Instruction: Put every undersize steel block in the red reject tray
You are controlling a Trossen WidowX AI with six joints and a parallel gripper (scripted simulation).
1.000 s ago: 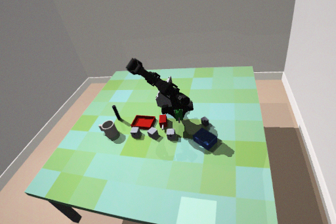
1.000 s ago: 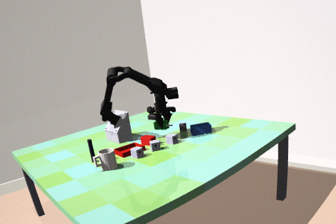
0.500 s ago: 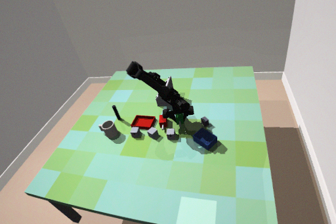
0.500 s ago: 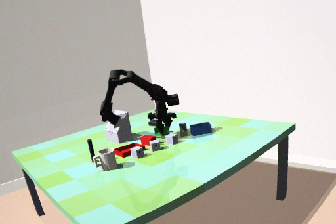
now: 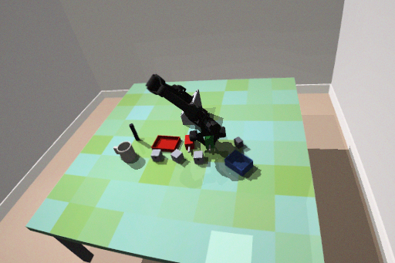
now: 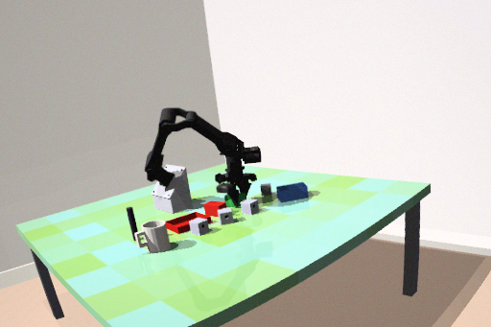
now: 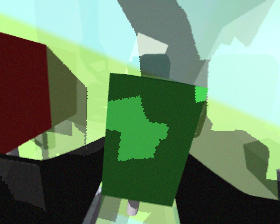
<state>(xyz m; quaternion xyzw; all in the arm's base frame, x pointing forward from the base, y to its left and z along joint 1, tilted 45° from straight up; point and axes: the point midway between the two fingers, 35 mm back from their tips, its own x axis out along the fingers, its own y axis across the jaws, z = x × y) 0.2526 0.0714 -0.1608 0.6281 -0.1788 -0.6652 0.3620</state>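
The green GO gauge lies 2 cm above my gripper tip and 1 cm ahead of it. Also, from my gripper tip: steel block: 10 cm ahead, 3 cm to the right, 1 cm above; blue tray: 17 cm to the left, 12 cm ahead; darker grey block: 15 cm to the left, 2 cm behind, 1 cm above.
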